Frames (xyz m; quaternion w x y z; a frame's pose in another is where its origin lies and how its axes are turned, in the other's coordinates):
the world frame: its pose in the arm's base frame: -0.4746 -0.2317 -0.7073 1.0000 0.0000 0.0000 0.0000
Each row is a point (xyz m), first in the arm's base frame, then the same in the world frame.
Working: the arm's base frame: its pose in the world frame: 0.4746 0.2317 0.7073 1.0000 0.0000 0.0000 0.0000

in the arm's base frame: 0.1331 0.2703 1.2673
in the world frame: 0.6077 0.5020 1.9746
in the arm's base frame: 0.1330 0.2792 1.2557
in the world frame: 0.6076 0.5109 1.9630
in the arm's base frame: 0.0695 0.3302 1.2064
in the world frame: 0.5441 0.5619 1.9137
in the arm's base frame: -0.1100 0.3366 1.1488
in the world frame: 0.3646 0.5683 1.8561
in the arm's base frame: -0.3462 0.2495 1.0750
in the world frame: 0.1284 0.4812 1.7823
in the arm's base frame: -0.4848 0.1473 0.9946
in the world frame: -0.0102 0.3790 1.7019
